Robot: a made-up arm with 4 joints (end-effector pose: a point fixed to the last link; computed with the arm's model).
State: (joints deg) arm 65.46 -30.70 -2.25 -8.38
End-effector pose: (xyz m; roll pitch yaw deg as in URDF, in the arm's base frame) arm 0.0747 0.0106 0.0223 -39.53 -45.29 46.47
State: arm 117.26 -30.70 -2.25 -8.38
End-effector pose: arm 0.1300 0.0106 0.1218 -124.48 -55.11 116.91
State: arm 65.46 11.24 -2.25 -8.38
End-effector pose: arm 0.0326 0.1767 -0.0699 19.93 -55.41 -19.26
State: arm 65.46 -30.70 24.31 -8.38
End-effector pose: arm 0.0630 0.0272 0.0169 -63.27 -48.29 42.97
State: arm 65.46 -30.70 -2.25 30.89
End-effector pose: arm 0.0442 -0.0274 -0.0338 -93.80 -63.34 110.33
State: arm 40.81 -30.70 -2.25 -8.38
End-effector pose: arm 0.0234 0.0106 0.0009 -19.81 -26.35 34.69
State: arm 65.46 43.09 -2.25 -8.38
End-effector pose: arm 0.0385 0.3253 -0.0570 52.83 -36.89 -57.12
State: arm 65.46 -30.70 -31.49 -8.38
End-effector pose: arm 0.0942 -0.0018 0.0215 -14.26 -43.38 51.72
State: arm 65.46 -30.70 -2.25 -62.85
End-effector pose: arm 0.1680 0.0463 0.0392 -26.61 1.64 15.26
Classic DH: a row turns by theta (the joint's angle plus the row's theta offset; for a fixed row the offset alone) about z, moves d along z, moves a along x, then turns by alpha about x. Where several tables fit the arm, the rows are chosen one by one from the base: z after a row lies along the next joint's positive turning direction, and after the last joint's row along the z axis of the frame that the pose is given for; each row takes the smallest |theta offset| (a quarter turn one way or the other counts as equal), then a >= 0, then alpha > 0; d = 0 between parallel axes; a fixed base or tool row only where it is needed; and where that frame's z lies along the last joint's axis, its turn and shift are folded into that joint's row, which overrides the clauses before.
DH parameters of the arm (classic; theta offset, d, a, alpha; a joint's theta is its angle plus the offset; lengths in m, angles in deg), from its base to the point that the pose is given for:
base (fixed): 0 0.129 0 90
joint 1: 0 -0.226 0.1 90
joint 2: 90 0.149 0.073 -90
joint 3: -90 0.296 0.064 -90
joint 4: 90 0.026 0.028 -90
tool (fixed): 0 0.107 0 0

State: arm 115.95 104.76 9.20 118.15
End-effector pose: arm 0.1690 0.6450 0.3153 69.87 8.64 154.84
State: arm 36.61 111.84 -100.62 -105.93
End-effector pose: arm 0.2684 0.3938 0.1386 91.95 -46.58 -8.10
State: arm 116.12 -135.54 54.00 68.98
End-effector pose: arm -0.0777 0.0185 0.5775 -2.39 71.15 -117.07
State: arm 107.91 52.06 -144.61 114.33
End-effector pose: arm 0.1389 0.5430 0.0140 -120.07 24.12 0.03
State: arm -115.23 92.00 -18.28 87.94
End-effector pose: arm -0.1811 0.6307 0.1851 -92.07 6.89 -1.44
